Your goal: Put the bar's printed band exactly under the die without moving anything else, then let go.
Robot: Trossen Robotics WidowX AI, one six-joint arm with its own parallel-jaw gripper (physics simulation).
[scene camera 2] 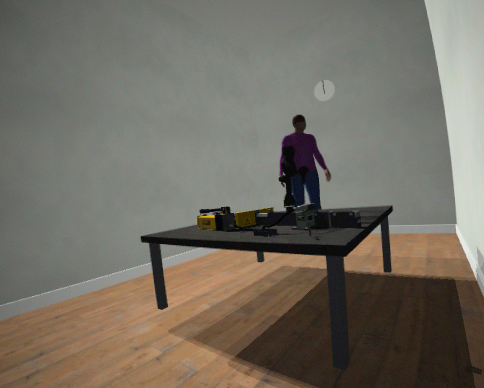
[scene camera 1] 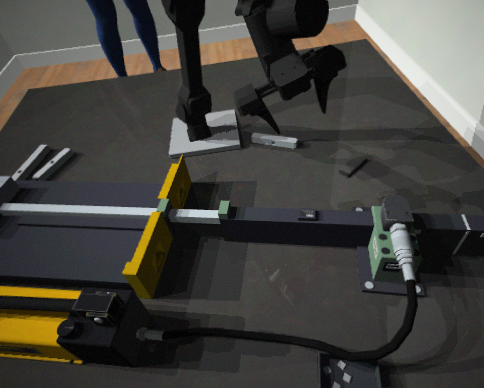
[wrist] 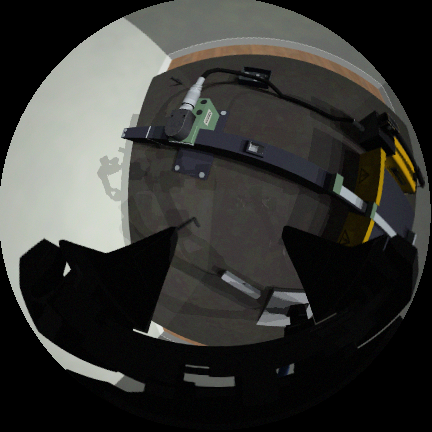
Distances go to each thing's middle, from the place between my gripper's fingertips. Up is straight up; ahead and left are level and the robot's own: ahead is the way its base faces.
Scene:
Now: hand 140 mm short of the yellow and black pump unit (scene camera 1: pixel 96 325), 530 mm to the left of it and 150 mm above it.

